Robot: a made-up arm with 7 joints.
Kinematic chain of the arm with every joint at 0, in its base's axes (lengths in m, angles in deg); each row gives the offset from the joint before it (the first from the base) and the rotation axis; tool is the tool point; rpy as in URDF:
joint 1: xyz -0.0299 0.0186 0.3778 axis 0 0.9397 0.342
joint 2: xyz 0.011 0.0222 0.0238 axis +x
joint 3: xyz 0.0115 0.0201 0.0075 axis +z
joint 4: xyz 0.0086 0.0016 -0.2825 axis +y
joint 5: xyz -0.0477 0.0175 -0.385 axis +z
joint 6: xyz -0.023 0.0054 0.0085 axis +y
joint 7: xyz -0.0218 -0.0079 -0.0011 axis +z
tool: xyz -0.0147 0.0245 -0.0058 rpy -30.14 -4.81 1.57
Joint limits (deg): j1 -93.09..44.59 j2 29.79..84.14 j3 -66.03..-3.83 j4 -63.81..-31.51 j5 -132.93..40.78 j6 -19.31..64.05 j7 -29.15..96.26
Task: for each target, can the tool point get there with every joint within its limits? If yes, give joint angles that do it. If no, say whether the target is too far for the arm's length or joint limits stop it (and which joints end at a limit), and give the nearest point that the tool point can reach.
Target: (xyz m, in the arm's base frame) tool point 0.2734 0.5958 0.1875
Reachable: yes | joints -18.01 67.94 -43.00 -37.30 -18.51 0.60 24.68
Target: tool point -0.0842 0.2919 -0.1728
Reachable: yes | joints 27.96 38.55 -57.11 -46.22 -94.53 5.75 39.86
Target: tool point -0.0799 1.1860 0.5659
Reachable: no: too far | nearest point -0.0646 0.7303 0.3592 | short by 0.501 m
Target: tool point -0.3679 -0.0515 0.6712
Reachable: no: joint limits stop it (at a limit: joint 1, joint 2, joint 3, joint 4, joint 5) | nearest point 0.0689 0.3107 0.8635 | short by 0.599 m
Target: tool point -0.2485 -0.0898 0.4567
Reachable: no: joint limits stop it (at a limit: joint 1, joint 2, joint 3, joint 4, joint 5, joint 6, joint 7) | nearest point -0.3081 0.0448 -0.0821 | short by 0.559 m
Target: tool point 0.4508 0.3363 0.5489
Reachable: yes | joints -56.91 64.90 -28.48 -53.68 -95.91 36.54 22.68
